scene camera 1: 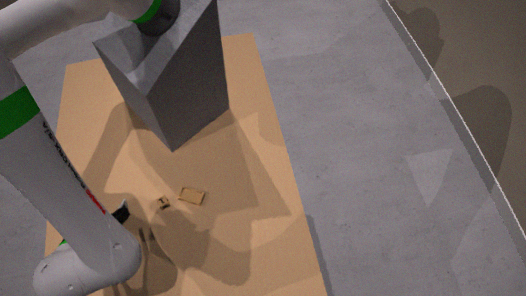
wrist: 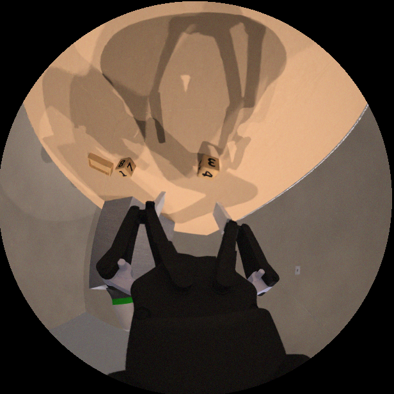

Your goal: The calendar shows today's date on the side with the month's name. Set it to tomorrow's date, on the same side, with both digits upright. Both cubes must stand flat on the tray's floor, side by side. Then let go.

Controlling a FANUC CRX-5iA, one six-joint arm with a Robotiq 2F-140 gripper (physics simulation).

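Seen in the pictures: gripper, fingertip midpoint: (scene camera 1: 109, 205); arm's base at its link origin: (scene camera 1: 158, 11).
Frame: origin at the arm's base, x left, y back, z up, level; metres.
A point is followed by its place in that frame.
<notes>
The small wooden tray (scene camera 1: 192, 196) @(x 0.016, y -0.389, z -0.420 m) (wrist: 100, 164) lies empty on the table. One wooden cube (scene camera 1: 163, 202) @(x -0.074, y -0.407, z -0.398 m) (wrist: 125, 167) stands outside it, close beside; the wrist view shows 8, 7 and 1 on its faces. A second cube (wrist: 208, 166) lies farther off on the table, with a 3 and a 4 showing in the wrist view; it does not show in the scene view. My gripper (wrist: 189, 203) is open, with nothing between its fingers, above the table and apart from both cubes. In the scene view the arm hides most of it; a dark piece with a light fingertip shows.
The wooden table top (scene camera 1: 280, 240) @(x 0.280, y -0.563, z -0.430 m) (wrist: 300, 125) carries the tray and cubes. A big grey pedestal (scene camera 1: 192, 85) @(x 0.064, y -0.123, z -0.188 m) (wrist: 117, 235) stands behind the tray. My white arm (scene camera 1: 70, 175) @(x -0.098, y -0.540, z 0.108 m) covers the left of the scene view. Shadows of the arm and fingers fall across the table.
</notes>
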